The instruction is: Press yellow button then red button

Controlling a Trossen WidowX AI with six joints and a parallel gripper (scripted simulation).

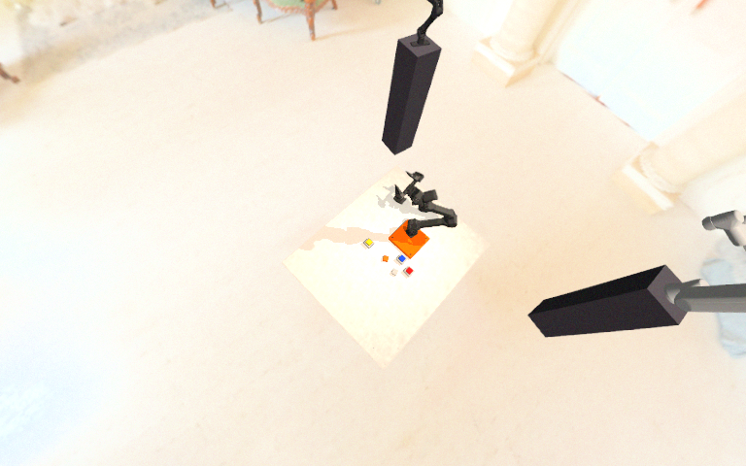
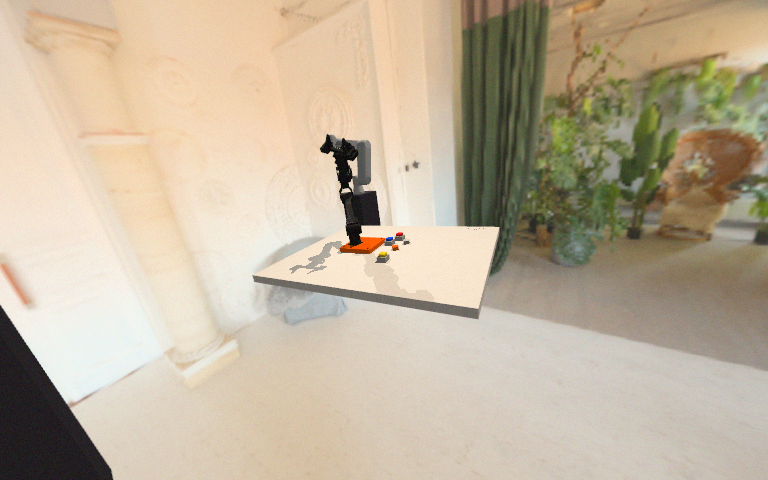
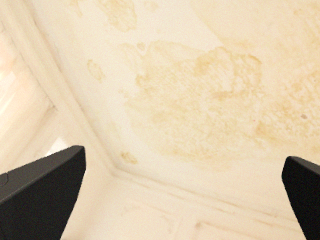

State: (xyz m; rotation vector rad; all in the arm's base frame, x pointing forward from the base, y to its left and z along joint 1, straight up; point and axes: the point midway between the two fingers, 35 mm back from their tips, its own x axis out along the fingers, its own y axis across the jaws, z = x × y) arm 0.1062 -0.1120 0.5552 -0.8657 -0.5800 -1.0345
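Right now my gripper tip is 570 mm above the yellow button, 160 mm short of it and 30 mm to the right of it. Round my gripper tip: red button: 570 mm below, 330 mm to the left, 50 mm ahead; small orange block: 600 mm below, 180 mm to the left, 130 mm ahead; blue button: 570 mm below, 240 mm to the left, 50 mm ahead.
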